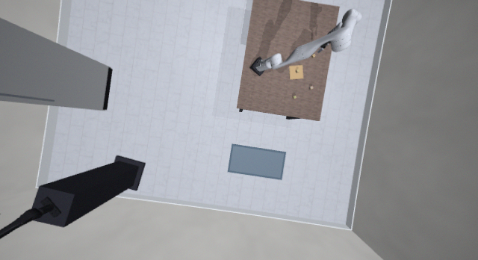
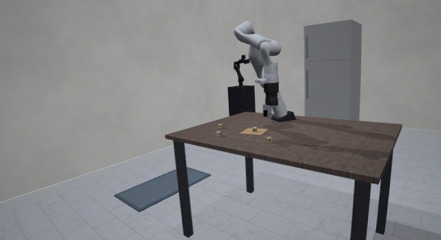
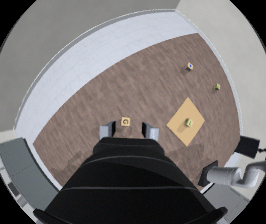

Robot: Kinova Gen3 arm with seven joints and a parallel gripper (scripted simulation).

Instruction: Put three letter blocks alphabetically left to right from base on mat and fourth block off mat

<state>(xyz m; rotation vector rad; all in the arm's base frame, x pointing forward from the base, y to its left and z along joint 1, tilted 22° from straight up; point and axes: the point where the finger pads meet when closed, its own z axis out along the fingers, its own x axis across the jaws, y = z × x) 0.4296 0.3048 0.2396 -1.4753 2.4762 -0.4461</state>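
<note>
Right now my hand is 12 cm past the mat, 20 cm to the left of it and 15 cm above it. The rest, counted from my hand: tan block (8 cm ahead, 31 cm to the right, 14 cm below).
</note>
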